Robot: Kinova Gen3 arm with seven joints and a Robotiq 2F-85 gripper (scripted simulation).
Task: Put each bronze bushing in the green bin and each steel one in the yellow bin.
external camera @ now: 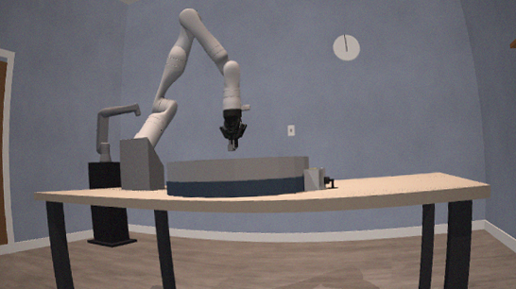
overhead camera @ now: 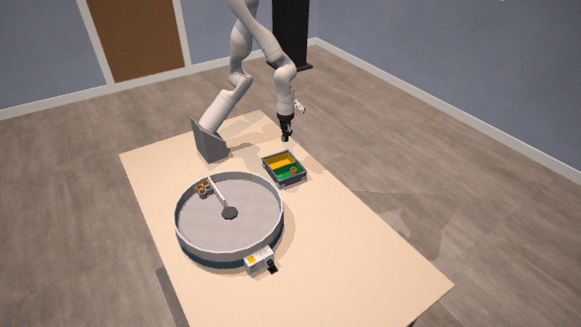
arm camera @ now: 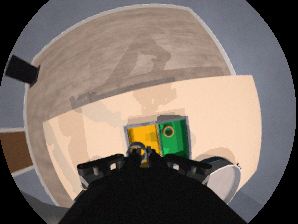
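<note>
My gripper is now 40 mm short of the bin, 30 mm to the left of it and 150 mm above it. Round my hand: grey turntable (190 mm ahead, 380 mm to the right, 120 mm below).
</note>
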